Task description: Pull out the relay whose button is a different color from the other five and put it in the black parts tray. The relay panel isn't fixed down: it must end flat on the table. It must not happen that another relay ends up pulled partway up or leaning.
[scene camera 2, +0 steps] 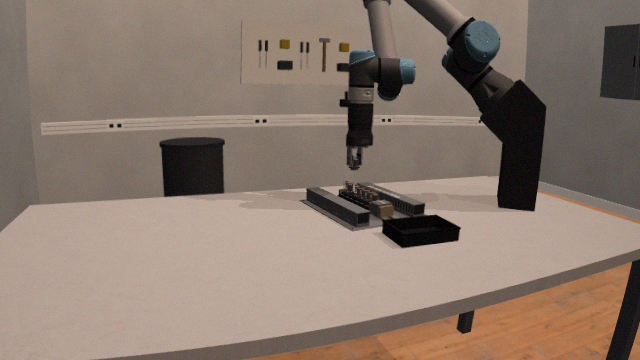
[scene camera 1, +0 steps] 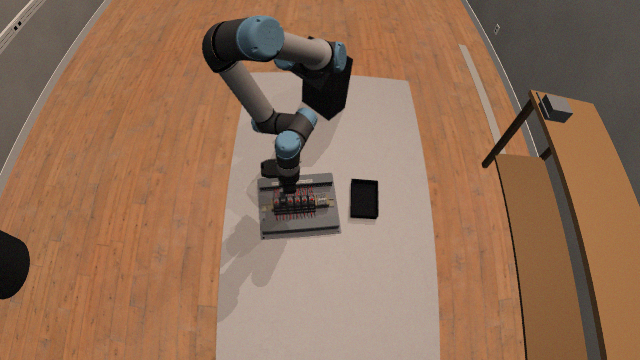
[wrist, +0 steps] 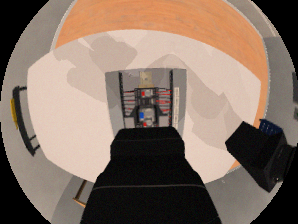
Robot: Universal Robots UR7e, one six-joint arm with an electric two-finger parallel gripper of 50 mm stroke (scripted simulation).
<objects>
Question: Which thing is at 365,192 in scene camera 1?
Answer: A black parts tray.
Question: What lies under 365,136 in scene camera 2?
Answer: My gripper.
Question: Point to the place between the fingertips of my gripper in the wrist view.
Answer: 146,110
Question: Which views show the black parts tray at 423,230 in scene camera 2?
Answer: Scene camera 2 and scene camera 1 only.
</objects>
